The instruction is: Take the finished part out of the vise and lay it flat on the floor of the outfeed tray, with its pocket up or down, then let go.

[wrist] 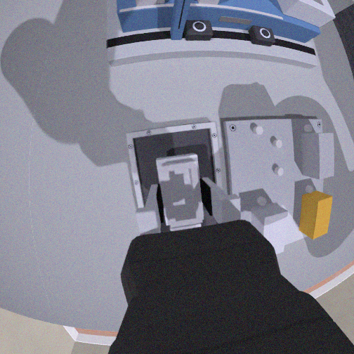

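The finished part (181, 192), a light grey block with a stepped pocket facing the camera, is held in the wrist view. My gripper (180, 192) is shut on it, one finger on each side, with black pads against its sides. The part hangs over the outfeed tray (171, 130), which has a light screwed rim and a dark floor. A darker shadow falls on the tray floor beyond the part's far end. The part and gripper hide the near part of the tray; the height above its floor is hard to tell. The blue vise (295, 32) is partly in view at the top.
Right beside the tray is a grey plate (245, 160) with several round pegs. An upright grey block (318, 155) stands at its right, a pale block (272, 222) near the right finger, and a yellow block (315, 215) at the near right. The black gripper body covers the bottom middle.
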